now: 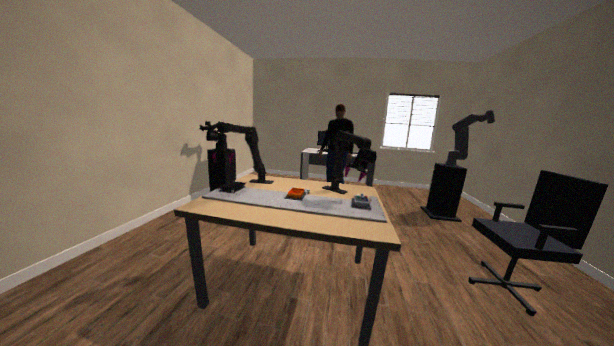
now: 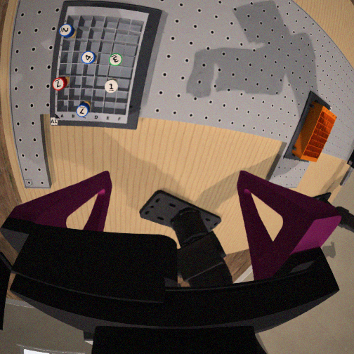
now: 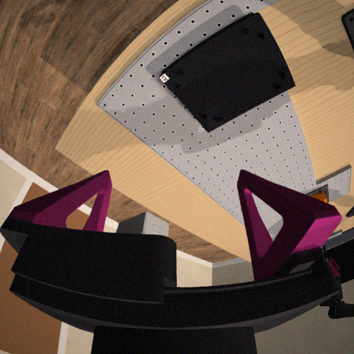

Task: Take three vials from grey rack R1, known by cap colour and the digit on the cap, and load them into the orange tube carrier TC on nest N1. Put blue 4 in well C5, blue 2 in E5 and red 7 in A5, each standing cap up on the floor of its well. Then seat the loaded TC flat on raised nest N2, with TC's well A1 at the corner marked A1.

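Seen in the pictures: left gripper, between the fingertips: (image 1: 351,179); right gripper, between the fingertips: (image 1: 222,164); left arm's base, origin of its link: (image 1: 334,190); right arm's base, origin of its link: (image 1: 261,182).
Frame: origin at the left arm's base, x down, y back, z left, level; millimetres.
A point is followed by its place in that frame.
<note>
Grey rack R1 (image 1: 361,201) {x -46, y -195, z 307 mm} (image 2: 101,119) holds blue 2 (image 2: 66,31), blue 4 (image 2: 88,57) and red 7 (image 2: 59,83), caps up. Blue 7 (image 2: 83,109), green 3 (image 2: 115,59) and white 1 (image 2: 111,86) also stand in it. Orange carrier TC (image 1: 296,193) {x -44, y -376, z -78 mm} (image 2: 315,132) (image 3: 319,196) sits on dark nest N1 (image 2: 296,132); its wells are too small to read. Raised black nest N2 (image 1: 232,187) {x -43, y -616, z -470 mm} (image 3: 230,72) is bare, with an A1 label (image 3: 164,78) at one corner. My left gripper (image 1: 355,174) {x -155, y -131, z 197 mm} (image 2: 174,177) is open, above the table. My right gripper (image 1: 223,156) {x -207, y -654, z -519 mm} (image 3: 174,176) is open, high near N2.
A grey perforated board (image 1: 270,198) {x -13, y -510, z -187 mm} (image 2: 175,107) (image 3: 235,145) lies under the rack and nests on the wooden table (image 1: 280,217) {x 0, y -635, z 38 mm}. The left arm's base plate (image 1: 335,189) {x -17, y -26, z 22 mm} (image 2: 157,205) is bolted to the table. A person (image 1: 340,130) stands behind it, and an office chair (image 1: 525,240) is at the right.
</note>
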